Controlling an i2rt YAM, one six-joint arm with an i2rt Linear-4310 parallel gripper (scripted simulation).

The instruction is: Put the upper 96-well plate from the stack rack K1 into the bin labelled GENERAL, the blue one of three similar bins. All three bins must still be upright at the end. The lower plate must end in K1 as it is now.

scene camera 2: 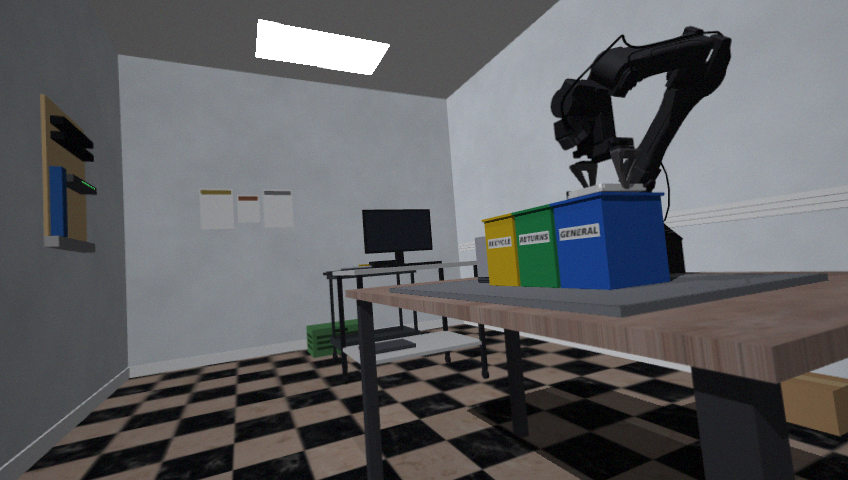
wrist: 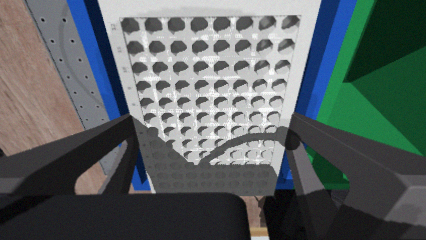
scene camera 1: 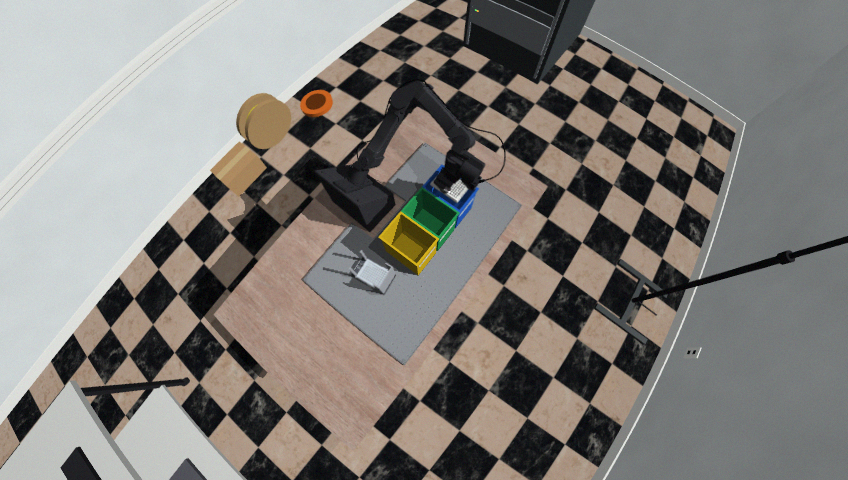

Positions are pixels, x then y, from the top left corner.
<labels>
green returns bin: scene camera 2; wrist 374, 101; scene camera 1
same spot on green returns bin: (scene camera 2: 535, 229) = (scene camera 1: 449, 227)
</labels>
